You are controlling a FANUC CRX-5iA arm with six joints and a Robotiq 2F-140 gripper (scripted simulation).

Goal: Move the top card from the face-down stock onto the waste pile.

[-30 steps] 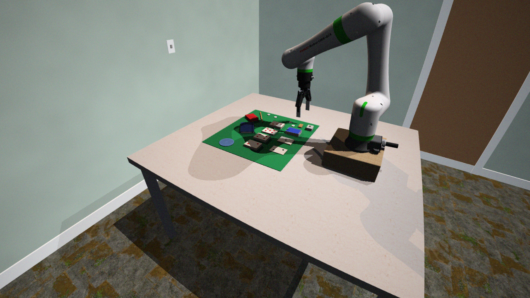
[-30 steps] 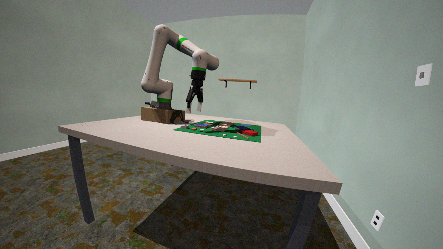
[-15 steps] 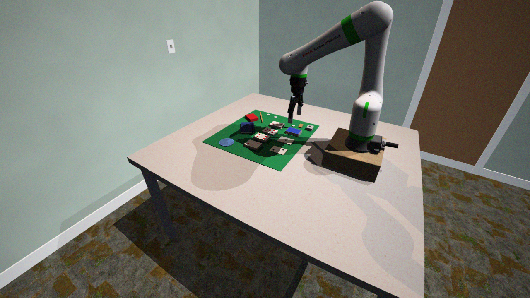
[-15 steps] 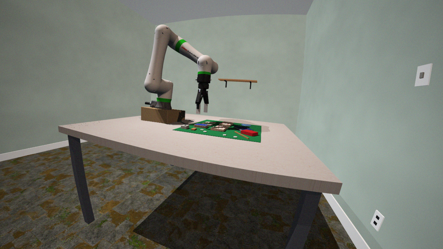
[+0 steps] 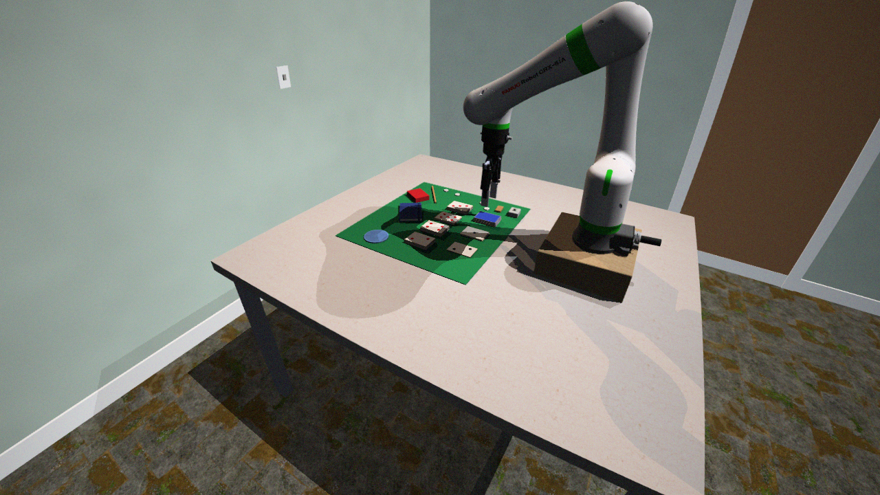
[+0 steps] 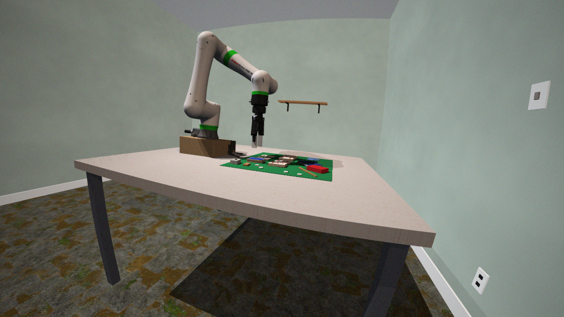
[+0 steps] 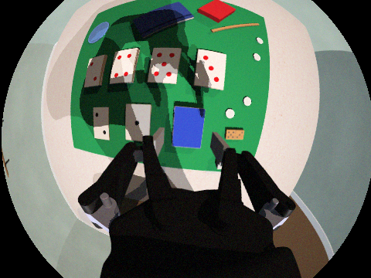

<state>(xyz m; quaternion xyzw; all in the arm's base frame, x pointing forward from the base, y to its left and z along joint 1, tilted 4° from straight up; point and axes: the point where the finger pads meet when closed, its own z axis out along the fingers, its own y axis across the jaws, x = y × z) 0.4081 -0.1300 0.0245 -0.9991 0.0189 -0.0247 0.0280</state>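
My gripper is now 240 mm to the right of the black-pip card and 110 mm above it. Round my hand: pencil (300 mm ahead, 120 mm to the right, 110 mm below); then red block (350 mm ahead, 100 mm below, 60 mm to the right); then mat (160 mm ahead, 120 mm below, 90 mm to the left).
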